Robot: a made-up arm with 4 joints. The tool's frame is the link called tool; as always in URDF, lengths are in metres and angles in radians.
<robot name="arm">
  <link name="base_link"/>
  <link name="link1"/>
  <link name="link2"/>
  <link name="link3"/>
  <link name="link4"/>
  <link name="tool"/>
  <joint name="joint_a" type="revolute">
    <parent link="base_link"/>
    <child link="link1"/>
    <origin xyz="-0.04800 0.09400 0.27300" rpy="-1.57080 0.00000 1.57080"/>
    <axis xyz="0 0 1"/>
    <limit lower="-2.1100" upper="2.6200"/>
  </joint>
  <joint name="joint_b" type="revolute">
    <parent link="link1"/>
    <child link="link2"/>
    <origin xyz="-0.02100 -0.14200 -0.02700" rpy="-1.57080 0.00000 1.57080"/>
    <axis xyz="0 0 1"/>
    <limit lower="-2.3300" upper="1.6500"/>
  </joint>
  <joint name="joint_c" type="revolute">
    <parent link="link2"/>
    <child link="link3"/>
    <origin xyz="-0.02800 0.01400 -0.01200" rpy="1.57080 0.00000 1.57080"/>
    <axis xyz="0 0 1"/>
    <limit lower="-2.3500" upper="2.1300"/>
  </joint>
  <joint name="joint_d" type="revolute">
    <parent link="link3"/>
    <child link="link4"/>
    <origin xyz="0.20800 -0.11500 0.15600" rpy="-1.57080 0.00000 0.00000"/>
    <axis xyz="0 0 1"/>
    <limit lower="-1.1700" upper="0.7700"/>
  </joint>
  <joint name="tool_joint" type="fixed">
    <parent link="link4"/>
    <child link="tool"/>
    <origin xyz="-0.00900 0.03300 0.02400" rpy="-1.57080 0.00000 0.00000"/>
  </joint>
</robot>
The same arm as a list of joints. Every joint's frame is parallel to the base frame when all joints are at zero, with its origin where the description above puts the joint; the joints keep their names.
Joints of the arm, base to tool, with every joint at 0 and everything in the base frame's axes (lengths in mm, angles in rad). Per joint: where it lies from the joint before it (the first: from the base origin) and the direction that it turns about. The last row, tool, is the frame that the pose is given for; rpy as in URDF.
joint_a: xyz -48.0 94.0 273.0 axis -x
joint_b: xyz 27.0 -21.0 142.0 axis -y
joint_c: xyz 14.0 12.0 28.0 axis -z
joint_d: xyz 208.0 115.0 -156.0 axis -y
tool: xyz -9.0 -24.0 33.0 rpy 0.0000 0.0000 0.0000
Joint limits (rad, base to tool): -2.1100..2.6200 -2.3300..1.6500 -2.3500..2.1300 -1.1700..0.7700

